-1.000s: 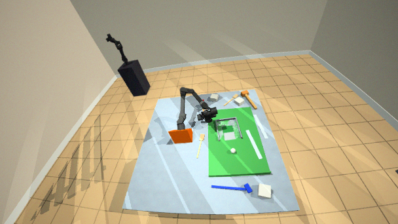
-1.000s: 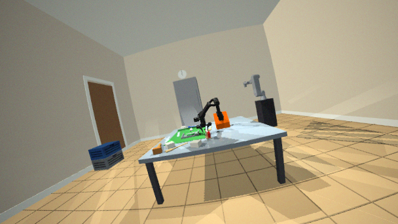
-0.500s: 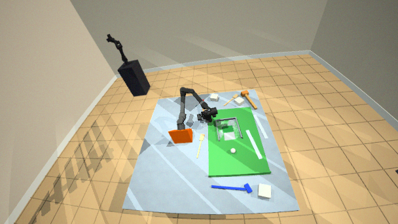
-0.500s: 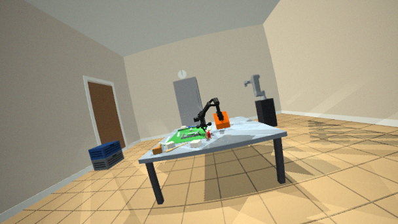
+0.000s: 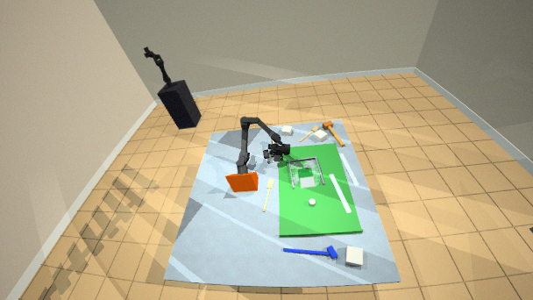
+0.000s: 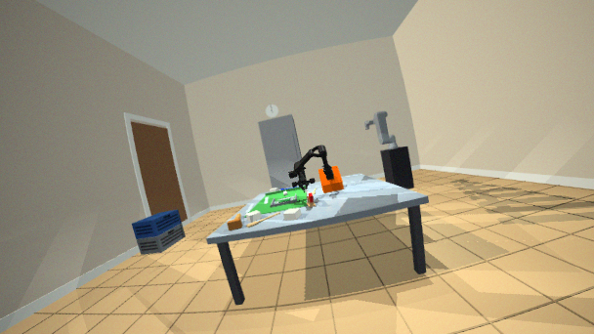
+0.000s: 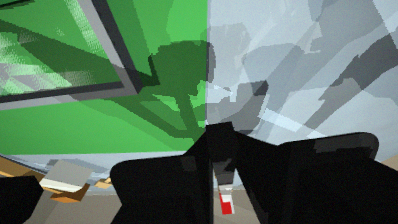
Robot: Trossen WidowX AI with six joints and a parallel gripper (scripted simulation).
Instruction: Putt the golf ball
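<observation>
Now: gripper tip 2 cm past the red putter, 11 cm to the right of it and 2 cm below it. The rest, counted from my gripper tip: blue putter (18 cm ahead, 68 cm to the right, 5 cm below); green mat (25 cm ahead, 23 cm to the right, 7 cm below).
</observation>
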